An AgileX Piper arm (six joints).
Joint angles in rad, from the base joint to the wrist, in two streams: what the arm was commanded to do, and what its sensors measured. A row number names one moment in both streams.
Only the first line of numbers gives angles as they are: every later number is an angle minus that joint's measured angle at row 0.
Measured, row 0:
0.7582, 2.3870, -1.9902, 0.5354, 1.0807, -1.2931
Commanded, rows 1 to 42:
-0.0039, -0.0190, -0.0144, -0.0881, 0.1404, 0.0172
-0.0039, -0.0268, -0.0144, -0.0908, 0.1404, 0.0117
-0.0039, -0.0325, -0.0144, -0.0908, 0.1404, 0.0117
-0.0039, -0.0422, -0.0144, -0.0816, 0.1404, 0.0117
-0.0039, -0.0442, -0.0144, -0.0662, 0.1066, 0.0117
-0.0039, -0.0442, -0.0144, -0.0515, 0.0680, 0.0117
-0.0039, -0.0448, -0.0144, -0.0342, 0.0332, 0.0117
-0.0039, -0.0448, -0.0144, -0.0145, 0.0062, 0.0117
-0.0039, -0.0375, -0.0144, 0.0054, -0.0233, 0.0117
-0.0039, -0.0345, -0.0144, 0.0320, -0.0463, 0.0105
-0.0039, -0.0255, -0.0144, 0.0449, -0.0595, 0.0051
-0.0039, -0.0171, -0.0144, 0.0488, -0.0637, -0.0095
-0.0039, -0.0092, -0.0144, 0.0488, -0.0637, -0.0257
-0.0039, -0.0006, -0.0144, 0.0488, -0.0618, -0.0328
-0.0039, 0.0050, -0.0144, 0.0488, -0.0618, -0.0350
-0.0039, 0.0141, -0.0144, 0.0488, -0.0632, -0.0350
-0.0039, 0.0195, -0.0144, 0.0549, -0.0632, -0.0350
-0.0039, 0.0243, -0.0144, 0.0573, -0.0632, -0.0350
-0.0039, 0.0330, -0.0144, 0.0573, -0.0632, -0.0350
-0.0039, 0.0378, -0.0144, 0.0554, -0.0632, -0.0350
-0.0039, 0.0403, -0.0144, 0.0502, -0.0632, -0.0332
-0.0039, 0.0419, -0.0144, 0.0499, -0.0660, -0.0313
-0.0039, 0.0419, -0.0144, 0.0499, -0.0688, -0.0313
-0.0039, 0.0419, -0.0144, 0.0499, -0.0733, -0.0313
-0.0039, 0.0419, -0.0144, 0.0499, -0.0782, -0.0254
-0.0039, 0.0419, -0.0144, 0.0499, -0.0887, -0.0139
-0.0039, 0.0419, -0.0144, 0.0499, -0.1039, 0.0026
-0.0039, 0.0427, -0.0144, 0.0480, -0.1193, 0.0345
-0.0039, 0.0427, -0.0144, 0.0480, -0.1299, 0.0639
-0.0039, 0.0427, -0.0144, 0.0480, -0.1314, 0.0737
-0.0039, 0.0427, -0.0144, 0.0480, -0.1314, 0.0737
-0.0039, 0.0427, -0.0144, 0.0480, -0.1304, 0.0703
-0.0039, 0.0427, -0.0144, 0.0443, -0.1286, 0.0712
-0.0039, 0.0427, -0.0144, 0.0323, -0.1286, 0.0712
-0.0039, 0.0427, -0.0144, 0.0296, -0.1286, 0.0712
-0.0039, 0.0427, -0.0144, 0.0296, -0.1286, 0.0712
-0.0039, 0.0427, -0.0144, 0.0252, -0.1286, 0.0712
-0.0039, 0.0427, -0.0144, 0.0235, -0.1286, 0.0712
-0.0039, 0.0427, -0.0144, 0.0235, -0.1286, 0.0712
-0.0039, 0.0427, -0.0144, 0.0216, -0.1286, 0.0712
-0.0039, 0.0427, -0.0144, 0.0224, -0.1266, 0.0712
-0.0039, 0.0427, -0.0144, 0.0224, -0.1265, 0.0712
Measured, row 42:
0.0000, 0.0398, -0.0084, 0.0371, -0.1101, 0.0745
